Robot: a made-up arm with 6 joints.
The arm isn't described. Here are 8 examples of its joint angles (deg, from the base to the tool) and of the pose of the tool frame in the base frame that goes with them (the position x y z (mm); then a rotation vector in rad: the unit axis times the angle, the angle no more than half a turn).
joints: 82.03 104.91 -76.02 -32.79 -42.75 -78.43
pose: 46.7 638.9 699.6 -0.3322 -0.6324 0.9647
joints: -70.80 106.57 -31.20 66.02 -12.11 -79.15
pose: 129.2 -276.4 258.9 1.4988 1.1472 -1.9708
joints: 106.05 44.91 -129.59 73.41 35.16 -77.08
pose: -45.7 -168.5 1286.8 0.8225 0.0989 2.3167
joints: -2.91 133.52 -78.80 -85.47 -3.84 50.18
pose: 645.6 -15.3 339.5 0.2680 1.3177 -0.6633
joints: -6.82 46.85 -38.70 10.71 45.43 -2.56
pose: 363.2 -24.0 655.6 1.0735 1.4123 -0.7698
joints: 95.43 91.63 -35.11 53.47 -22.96 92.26
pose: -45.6 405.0 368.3 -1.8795 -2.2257 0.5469
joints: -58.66 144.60 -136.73 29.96 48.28 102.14
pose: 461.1 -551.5 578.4 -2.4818 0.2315 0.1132
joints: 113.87 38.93 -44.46 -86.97 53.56 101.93
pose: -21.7 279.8 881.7 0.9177 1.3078 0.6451
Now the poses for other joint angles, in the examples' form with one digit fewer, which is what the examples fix.
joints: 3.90 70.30 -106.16 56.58 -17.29 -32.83
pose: 374 27 1178 1.533 -0.114 0.315
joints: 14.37 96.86 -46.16 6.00 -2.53 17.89
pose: 463 115 401 1.160 1.451 -0.619
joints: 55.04 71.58 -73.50 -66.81 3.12 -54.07
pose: 286 415 954 -0.784 -0.467 0.086
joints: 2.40 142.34 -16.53 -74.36 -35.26 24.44
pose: 33 83 142 0.085 2.391 -0.093
